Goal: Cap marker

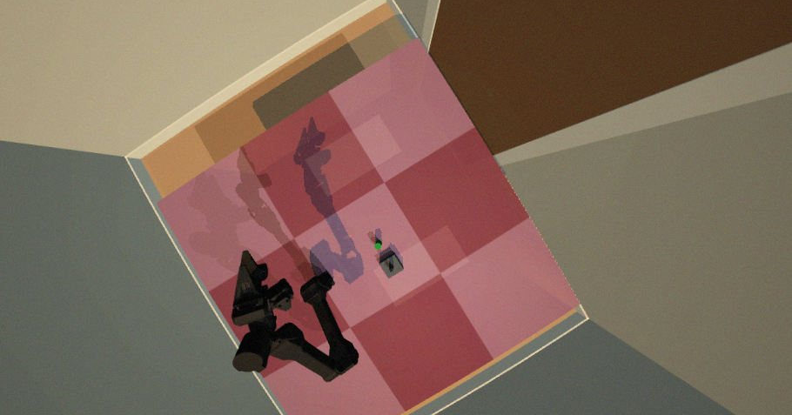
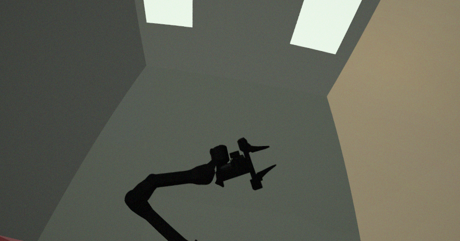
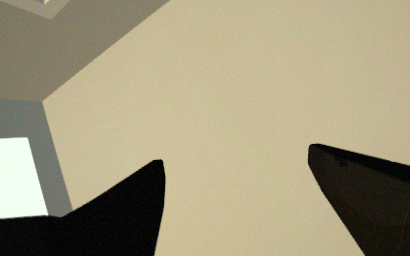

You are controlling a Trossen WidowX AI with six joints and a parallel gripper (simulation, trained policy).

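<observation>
Right now the green cap is 19 cm ahead of my gripper tip, 19 cm to the right of it and 43 cm below it.
</observation>
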